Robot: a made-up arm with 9 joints. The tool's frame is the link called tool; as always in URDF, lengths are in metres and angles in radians. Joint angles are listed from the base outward.
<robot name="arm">
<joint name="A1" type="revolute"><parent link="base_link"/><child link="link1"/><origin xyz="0.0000 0.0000 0.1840" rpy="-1.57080 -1.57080 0.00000"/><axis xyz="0 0 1"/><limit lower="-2.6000" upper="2.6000"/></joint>
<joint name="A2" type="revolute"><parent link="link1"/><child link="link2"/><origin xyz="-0.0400 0.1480 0.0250" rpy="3.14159 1.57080 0.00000"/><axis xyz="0 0 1"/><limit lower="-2.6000" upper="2.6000"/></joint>
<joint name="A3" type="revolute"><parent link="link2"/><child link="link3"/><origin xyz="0.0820 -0.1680 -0.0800" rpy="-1.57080 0.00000 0.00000"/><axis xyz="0 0 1"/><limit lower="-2.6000" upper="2.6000"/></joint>
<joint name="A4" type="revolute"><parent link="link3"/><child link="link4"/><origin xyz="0.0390 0.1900 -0.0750" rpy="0.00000 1.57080 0.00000"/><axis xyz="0 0 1"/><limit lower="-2.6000" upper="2.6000"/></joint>
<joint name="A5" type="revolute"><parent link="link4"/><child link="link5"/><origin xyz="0.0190 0.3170 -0.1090" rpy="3.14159 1.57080 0.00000"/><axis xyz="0 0 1"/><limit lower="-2.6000" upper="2.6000"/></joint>
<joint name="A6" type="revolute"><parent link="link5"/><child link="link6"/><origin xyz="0.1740 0.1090 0.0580" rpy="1.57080 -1.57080 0.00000"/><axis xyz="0 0 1"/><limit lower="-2.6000" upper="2.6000"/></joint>
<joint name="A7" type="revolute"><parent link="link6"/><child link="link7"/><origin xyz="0.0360 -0.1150 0.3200" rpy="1.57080 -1.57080 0.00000"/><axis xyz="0 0 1"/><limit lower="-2.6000" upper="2.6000"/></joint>
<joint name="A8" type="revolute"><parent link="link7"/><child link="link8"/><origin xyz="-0.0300 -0.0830 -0.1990" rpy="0.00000 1.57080 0.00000"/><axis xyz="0 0 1"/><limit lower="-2.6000" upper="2.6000"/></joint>
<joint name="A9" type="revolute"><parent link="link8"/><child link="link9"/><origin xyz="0.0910 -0.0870 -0.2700" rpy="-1.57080 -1.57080 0.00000"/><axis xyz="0 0 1"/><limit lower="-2.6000" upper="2.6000"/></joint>
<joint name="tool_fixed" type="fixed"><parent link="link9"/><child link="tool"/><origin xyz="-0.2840 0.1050 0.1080" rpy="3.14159 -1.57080 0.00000"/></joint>
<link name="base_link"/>
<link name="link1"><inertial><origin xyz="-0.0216 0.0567 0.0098"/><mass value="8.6"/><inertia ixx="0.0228" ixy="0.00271" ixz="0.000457" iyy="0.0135" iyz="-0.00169" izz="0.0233"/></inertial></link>
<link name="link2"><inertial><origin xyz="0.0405 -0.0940 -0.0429"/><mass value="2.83"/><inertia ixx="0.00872" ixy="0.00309" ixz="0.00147" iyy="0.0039" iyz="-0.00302" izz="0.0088"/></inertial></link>
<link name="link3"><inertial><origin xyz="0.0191 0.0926 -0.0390"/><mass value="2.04"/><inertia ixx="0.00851" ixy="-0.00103" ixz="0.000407" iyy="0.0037" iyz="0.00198" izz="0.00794"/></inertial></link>
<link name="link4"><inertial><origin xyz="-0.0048 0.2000 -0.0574"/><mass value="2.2"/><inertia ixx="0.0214" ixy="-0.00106" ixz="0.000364" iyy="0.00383" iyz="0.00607" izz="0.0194"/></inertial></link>
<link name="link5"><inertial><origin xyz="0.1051 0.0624 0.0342"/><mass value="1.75"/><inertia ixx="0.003" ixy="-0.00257" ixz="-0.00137" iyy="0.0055" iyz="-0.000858" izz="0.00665"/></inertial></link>
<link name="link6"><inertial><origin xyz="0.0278 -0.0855 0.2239"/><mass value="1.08"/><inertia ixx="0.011" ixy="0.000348" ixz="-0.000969" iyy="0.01" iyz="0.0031" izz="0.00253"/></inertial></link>
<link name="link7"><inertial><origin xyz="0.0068 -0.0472 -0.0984"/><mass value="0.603"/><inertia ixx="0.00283" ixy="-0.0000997" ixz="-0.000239" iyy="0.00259" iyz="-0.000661" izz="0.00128"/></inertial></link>
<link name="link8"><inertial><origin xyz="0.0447 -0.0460 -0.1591"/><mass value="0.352"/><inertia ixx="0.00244" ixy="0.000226" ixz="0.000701" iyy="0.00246" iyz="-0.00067" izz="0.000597"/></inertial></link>
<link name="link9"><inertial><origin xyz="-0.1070 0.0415 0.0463"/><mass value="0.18"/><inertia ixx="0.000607" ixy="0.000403" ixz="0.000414" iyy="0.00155" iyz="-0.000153" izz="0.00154"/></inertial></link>
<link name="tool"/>
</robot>
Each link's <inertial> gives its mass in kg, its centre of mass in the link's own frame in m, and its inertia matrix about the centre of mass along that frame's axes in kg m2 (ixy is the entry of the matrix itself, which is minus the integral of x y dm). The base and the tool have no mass. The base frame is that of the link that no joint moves.
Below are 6 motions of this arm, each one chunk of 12 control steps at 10 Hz.
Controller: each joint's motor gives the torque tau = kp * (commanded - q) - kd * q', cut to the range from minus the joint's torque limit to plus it. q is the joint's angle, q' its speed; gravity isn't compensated. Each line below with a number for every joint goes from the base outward.
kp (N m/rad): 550 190 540 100 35 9.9 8.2 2.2 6.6
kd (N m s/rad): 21 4.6 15 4.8 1.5 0.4 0.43 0.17 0.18
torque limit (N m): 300 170 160 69 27 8.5 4.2 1.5 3.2
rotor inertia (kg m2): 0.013 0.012 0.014 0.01 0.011 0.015 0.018 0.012 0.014
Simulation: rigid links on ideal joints. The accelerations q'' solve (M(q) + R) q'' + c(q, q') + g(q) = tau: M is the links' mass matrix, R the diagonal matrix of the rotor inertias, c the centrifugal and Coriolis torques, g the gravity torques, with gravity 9.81 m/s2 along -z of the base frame. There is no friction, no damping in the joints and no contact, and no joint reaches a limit. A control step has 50 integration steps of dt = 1/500 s. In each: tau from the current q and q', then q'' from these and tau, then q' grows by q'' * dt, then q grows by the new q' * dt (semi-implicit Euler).
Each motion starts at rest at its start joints. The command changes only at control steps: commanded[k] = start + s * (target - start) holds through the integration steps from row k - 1 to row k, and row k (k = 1, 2, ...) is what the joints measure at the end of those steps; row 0 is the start. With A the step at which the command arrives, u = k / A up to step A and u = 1 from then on. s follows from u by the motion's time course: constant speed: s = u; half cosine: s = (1 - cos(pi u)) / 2; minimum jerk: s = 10 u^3 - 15 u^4 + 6 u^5; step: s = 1 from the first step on.
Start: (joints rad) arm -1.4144 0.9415 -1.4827 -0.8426 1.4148 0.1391 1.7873 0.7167 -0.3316
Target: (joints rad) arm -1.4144 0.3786 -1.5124 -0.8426 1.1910 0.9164 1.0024 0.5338 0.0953
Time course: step
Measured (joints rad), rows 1 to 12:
1: -1.4415 0.7471 -1.5264 -0.6101 1.3592 0.4677 1.3484 0.4080 0.2974
2: -1.4300 0.6049 -1.5442 -0.6853 1.1723 0.7355 0.8332 0.2394 0.2143
3: -1.4164 0.5101 -1.5331 -0.7706 1.0652 1.0804 0.7927 0.4294 -0.0711
4: -1.4090 0.4605 -1.5224 -0.8180 1.1520 1.2198 0.8789 0.6527 0.0506
5: -1.4081 0.4687 -1.5214 -0.8124 1.2480 1.0496 0.9346 0.7097 0.1036
6: -1.4138 0.5426 -1.5265 -0.7617 1.2490 0.8134 1.0049 0.5853 0.0988
7: -1.4267 0.6424 -1.5271 -0.6928 1.2178 0.6790 1.0502 0.4105 0.1454
8: -1.4360 0.7096 -1.5288 -0.6398 1.2047 0.6245 1.0395 0.2993 0.1640
9: -1.4367 0.7112 -1.5313 -0.6274 1.2106 0.6150 0.9880 0.2849 0.1515
10: -1.4315 0.6578 -1.5301 -0.6567 1.2132 0.6632 0.9613 0.3413 0.1402
11: -1.4241 0.5878 -1.5272 -0.7061 1.2069 0.7675 0.9819 0.4155 0.1225
12: -1.4179 0.5382 -1.5246 -0.7477 1.2070 0.8761 0.9999 0.4758 0.1012

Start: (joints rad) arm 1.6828 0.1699 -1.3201 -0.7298 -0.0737 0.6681 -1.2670 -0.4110 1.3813
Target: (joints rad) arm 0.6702 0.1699 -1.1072 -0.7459 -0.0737 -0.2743 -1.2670 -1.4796 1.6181
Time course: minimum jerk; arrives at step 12
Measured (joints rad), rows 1 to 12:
1: 1.6756 0.1146 -1.3200 -0.7448 -0.1411 0.6507 -1.3030 -0.4032 1.3902
2: 1.6647 0.0213 -1.3132 -0.8272 -0.2296 0.6319 -1.4175 -0.4114 1.3975
3: 1.6304 -0.0665 -1.3018 -0.9198 -0.2943 0.5535 -1.5500 -0.4503 1.3917
4: 1.5480 -0.1126 -1.2784 -0.9830 -0.3341 0.3878 -1.6209 -0.5269 1.3955
5: 1.4120 -0.1076 -1.2437 -0.9942 -0.3314 0.1914 -1.6040 -0.6574 1.4244
6: 1.2396 -0.0626 -1.2043 -0.9547 -0.2897 0.0501 -1.5435 -0.8566 1.4797
7: 1.0636 0.0038 -1.1689 -0.8894 -0.2289 -0.0223 -1.4906 -1.0997 1.5376
8: 0.9164 0.0712 -1.1455 -0.8276 -0.1679 -0.0831 -1.4424 -1.3142 1.5782
9: 0.8148 0.1200 -1.1356 -0.7900 -0.1265 -0.1725 -1.3843 -1.4389 1.6034
10: 0.7592 0.1359 -1.1329 -0.7843 -0.1152 -0.2688 -1.3382 -1.4771 1.6143
11: 0.7425 0.1177 -1.1317 -0.8066 -0.1262 -0.3255 -1.3345 -1.4795 1.6127
12: 0.7529 0.0793 -1.1310 -0.8472 -0.1468 -0.3397 -1.3747 -1.4877 1.6058

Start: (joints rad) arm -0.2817 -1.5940 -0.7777 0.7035 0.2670 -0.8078 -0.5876 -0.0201 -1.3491
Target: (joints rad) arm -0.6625 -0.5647 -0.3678 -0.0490 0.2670 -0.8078 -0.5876 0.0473 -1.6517
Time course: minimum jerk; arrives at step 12
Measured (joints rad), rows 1 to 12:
1: -0.2418 -1.6175 -0.7786 0.7707 0.3500 -0.7853 -0.5612 -0.0433 -1.3438
2: -0.2187 -1.5578 -0.7805 0.7967 0.4444 -0.7202 -0.5569 -0.1121 -1.3209
3: -0.2472 -1.4637 -0.7504 0.7429 0.4355 -0.7234 -0.5887 -0.1127 -1.3517
4: -0.3058 -1.3621 -0.6965 0.6453 0.3876 -0.7452 -0.5849 -0.0726 -1.4036
5: -0.3721 -1.2179 -0.6313 0.5343 0.3758 -0.7531 -0.5594 -0.0566 -1.4438
6: -0.4390 -1.0501 -0.5617 0.4300 0.3988 -0.7587 -0.5375 -0.0676 -1.4949
7: -0.5057 -0.8930 -0.4922 0.3257 0.4199 -0.7671 -0.5171 -0.0925 -1.5490
8: -0.5662 -0.7624 -0.4302 0.2231 0.4213 -0.7821 -0.4986 -0.1178 -1.5918
9: -0.6109 -0.6640 -0.3845 0.1399 0.4128 -0.7983 -0.4838 -0.1372 -1.6237
10: -0.6347 -0.6005 -0.3593 0.0861 0.4090 -0.8070 -0.4775 -0.1511 -1.6413
11: -0.6404 -0.5728 -0.3514 0.0594 0.4112 -0.8056 -0.4852 -0.1550 -1.6442
12: -0.6363 -0.5712 -0.3523 0.0500 0.4150 -0.7958 -0.5027 -0.1455 -1.6395

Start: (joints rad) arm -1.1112 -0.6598 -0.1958 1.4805 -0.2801 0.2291 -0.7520 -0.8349 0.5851
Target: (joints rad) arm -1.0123 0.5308 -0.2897 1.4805 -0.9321 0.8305 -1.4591 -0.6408 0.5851
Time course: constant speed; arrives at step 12
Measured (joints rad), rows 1 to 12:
1: -1.1067 -0.5357 -0.1932 1.5246 -0.4202 0.2244 -0.7523 -0.8679 0.5960
2: -1.1027 -0.4335 -0.1967 1.5895 -0.4907 0.3044 -0.7673 -0.9337 0.6150
3: -1.0892 -0.3297 -0.2064 1.6106 -0.5356 0.3986 -0.8317 -0.9476 0.6102
4: -1.0805 -0.2264 -0.2185 1.5888 -0.5857 0.4353 -0.9381 -0.9172 0.6072
5: -1.0741 -0.1264 -0.2310 1.5594 -0.6477 0.4686 -1.0524 -0.8732 0.6100
6: -1.0672 -0.0265 -0.2421 1.5496 -0.7133 0.5255 -1.1537 -0.8313 0.6108
7: -1.0599 0.0751 -0.2515 1.5591 -0.7753 0.5929 -1.2373 -0.8033 0.6139
8: -1.0521 0.1770 -0.2605 1.5719 -0.8338 0.6592 -1.3091 -0.7911 0.6181
9: -1.0440 0.2774 -0.2701 1.5753 -0.8919 0.7191 -1.3774 -0.7841 0.6183
10: -1.0363 0.3765 -0.2805 1.5691 -0.9512 0.7696 -1.4485 -0.7691 0.6156
11: -1.0291 0.4753 -0.2911 1.5598 -1.0108 0.8132 -1.5242 -0.7410 0.6129
12: -1.0220 0.5738 -0.3014 1.5534 -1.0702 0.8566 -1.6017 -0.7047 0.6108

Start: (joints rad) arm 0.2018 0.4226 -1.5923 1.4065 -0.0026 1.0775 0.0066 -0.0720 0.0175
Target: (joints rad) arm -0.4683 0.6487 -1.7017 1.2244 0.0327 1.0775 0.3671 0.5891 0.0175
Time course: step
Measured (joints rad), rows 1 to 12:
1: -0.4178 0.5526 -1.6962 1.3244 0.3223 0.9377 0.1305 0.3198 -0.0098
2: -0.4801 0.8107 -1.7435 1.0405 -0.1782 0.9806 0.6281 0.5742 0.0028
3: -0.5083 0.8218 -1.7753 1.0714 -0.4033 1.2174 0.8449 0.4066 0.0884
4: -0.4776 0.7234 -1.7400 1.1650 -0.2153 1.3355 0.6678 0.2313 -0.0105
5: -0.4464 0.6574 -1.7213 1.1804 0.0626 1.2323 0.4643 0.3910 -0.0536
6: -0.4476 0.6453 -1.7315 1.1734 0.0740 1.1067 0.4128 0.5405 0.0362
7: -0.4598 0.6938 -1.7360 1.1562 -0.0405 1.1277 0.4711 0.5243 0.0463
8: -0.4693 0.7361 -1.7396 1.1588 -0.1209 1.2172 0.5383 0.4431 0.0014
9: -0.4687 0.7318 -1.7376 1.1732 -0.1189 1.2486 0.5549 0.3918 -0.0058
10: -0.4626 0.7027 -1.7345 1.1740 -0.0676 1.2030 0.5311 0.3996 0.0103
11: -0.4592 0.6843 -1.7347 1.1634 -0.0338 1.1598 0.5087 0.4275 0.0206
12: -0.4601 0.6892 -1.7359 1.1574 -0.0403 1.1719 0.5062 0.4412 0.0176

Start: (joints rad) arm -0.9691 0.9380 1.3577 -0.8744 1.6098 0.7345 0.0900 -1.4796 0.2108
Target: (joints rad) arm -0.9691 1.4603 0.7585 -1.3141 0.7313 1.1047 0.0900 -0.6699 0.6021
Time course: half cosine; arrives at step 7
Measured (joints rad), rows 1 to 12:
1: -0.9363 0.9879 1.3444 -0.8678 1.5709 0.6173 0.0743 -1.5012 0.2399
2: -0.9025 1.0777 1.2813 -0.9371 1.4201 0.4773 0.1000 -1.5512 0.3084
3: -0.9068 1.1994 1.1566 -1.0491 1.2201 0.5402 0.1401 -1.5032 0.3891
4: -0.9371 1.3447 1.0019 -1.1727 1.0520 0.7928 0.1807 -1.2455 0.4662
5: -0.9679 1.5094 0.8610 -1.2884 0.9017 1.1013 0.2405 -0.8371 0.5078
6: -0.9779 1.6681 0.7743 -1.4131 0.7540 1.3733 0.2668 -0.4942 0.5157
7: -0.9728 1.7664 0.7556 -1.5344 0.6520 1.5743 0.2012 -0.3468 0.5246
8: -0.9641 1.7673 0.7661 -1.5917 0.6396 1.6321 0.0808 -0.3338 0.5476
9: -0.9573 1.6890 0.7671 -1.5494 0.6720 1.5031 0.0192 -0.3732 0.5727
10: -0.9537 1.5899 0.7641 -1.4559 0.7157 1.2848 0.0619 -0.4459 0.5710
11: -0.9493 1.5250 0.7654 -1.3897 0.7799 1.1067 0.1188 -0.5534 0.5739
12: -0.9449 1.5215 0.7686 -1.3779 0.8194 1.0191 0.1074 -0.6573 0.5957

